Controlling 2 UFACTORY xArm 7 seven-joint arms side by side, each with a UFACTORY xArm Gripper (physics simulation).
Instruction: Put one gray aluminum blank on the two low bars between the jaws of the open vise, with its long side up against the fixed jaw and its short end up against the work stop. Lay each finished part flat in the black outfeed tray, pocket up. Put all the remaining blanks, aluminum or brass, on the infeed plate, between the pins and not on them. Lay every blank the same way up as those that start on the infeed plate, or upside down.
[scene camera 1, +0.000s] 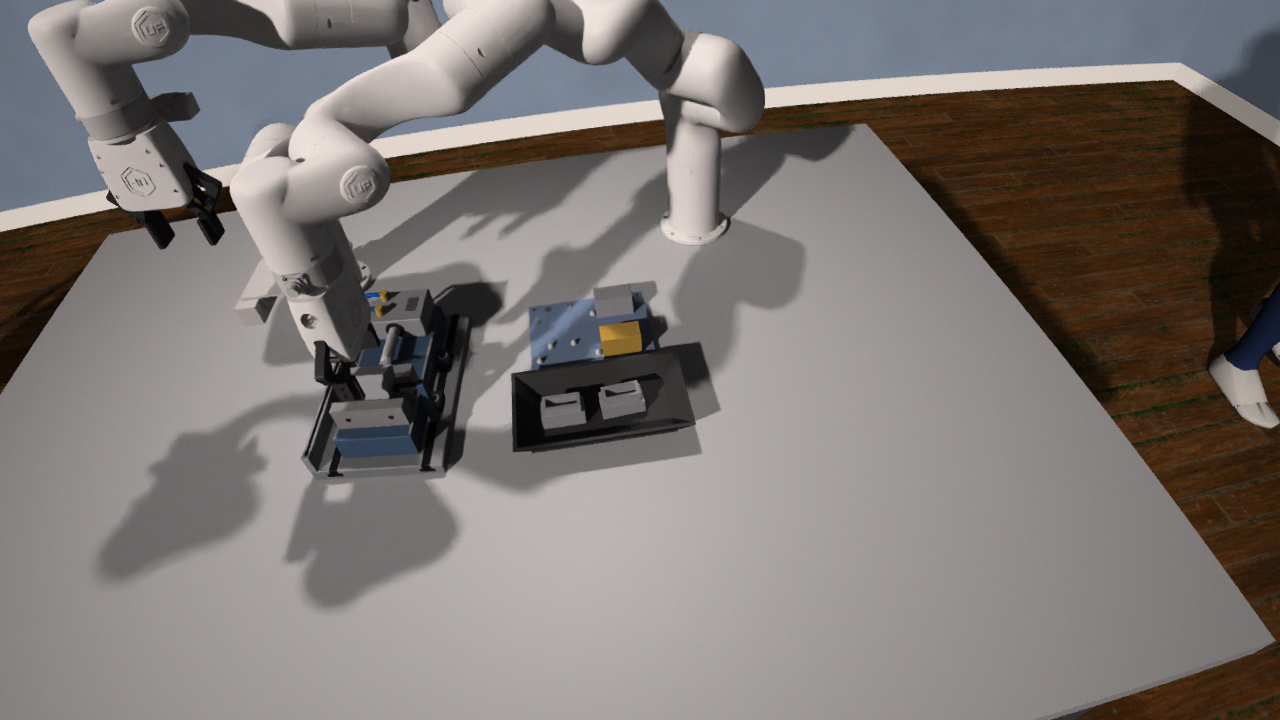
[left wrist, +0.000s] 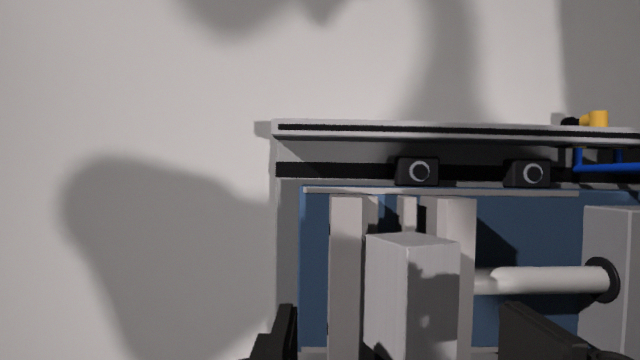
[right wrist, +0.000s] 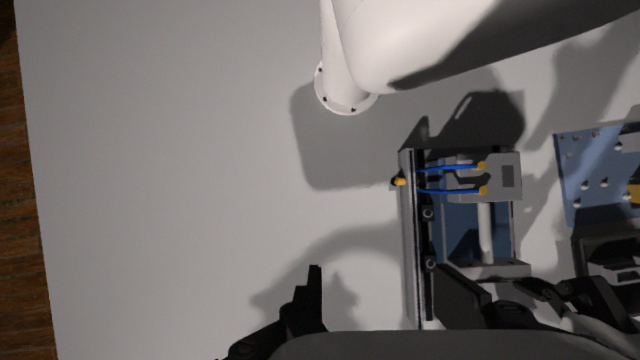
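Pixels of known places: left gripper, fingertip midpoint: (scene camera 1: 362, 372) (left wrist: 398, 337); right gripper, fingertip midpoint: (scene camera 1: 193, 240) (right wrist: 377, 288); left arm's base, link origin: (scene camera 1: 693, 225); right arm's base, link origin: (right wrist: 348, 82).
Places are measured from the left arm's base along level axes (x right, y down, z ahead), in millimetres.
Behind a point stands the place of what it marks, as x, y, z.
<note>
A gray blank (scene camera 1: 374, 384) @[532, -114, 384] (left wrist: 432, 285) @[553, -120, 361] stands between the vise's fixed jaw (scene camera 1: 368, 414) @[548, -87, 410] (left wrist: 345, 280) @[553, -96, 401] and moving jaw (left wrist: 467, 250), rising above their tops. It is close to the fixed jaw; contact, its underside and the work stop are hidden. My left gripper (scene camera 1: 336, 380) (left wrist: 398, 337) @[540, -139, 383] is open, fingers wide apart around the blank's near end. My right gripper (scene camera 1: 187, 236) @[733, -290, 238] (right wrist: 377, 288) @[733, -290, 238] is open and empty, high at the left. A gray blank (scene camera 1: 614, 300) @[188, -41, 221] and a brass blank (scene camera 1: 620, 338) @[194, -43, 310] lie on the blue infeed plate (scene camera 1: 561, 333) @[280, -8, 240] (right wrist: 594, 165) @[271, -8, 232]. Two finished parts (scene camera 1: 563, 410) @[294, -41, 426] (scene camera 1: 621, 399) @[214, -42, 426] lie pocket up in the black tray (scene camera 1: 608, 437) @[242, -41, 485].
The vise's cylinder block (left wrist: 607, 260) @[538, -83, 240] (right wrist: 507, 176) @[496, -96, 210] stands behind the moving jaw, with blue hoses (right wrist: 450, 191) @[586, -110, 213]. A raised rail (left wrist: 400, 125) @[638, -50, 349] (right wrist: 411, 240) @[632, -49, 288] runs along the vise base. The tray stands in front of the infeed plate, right of the vise in the scene view. The left arm reaches across above the table.
</note>
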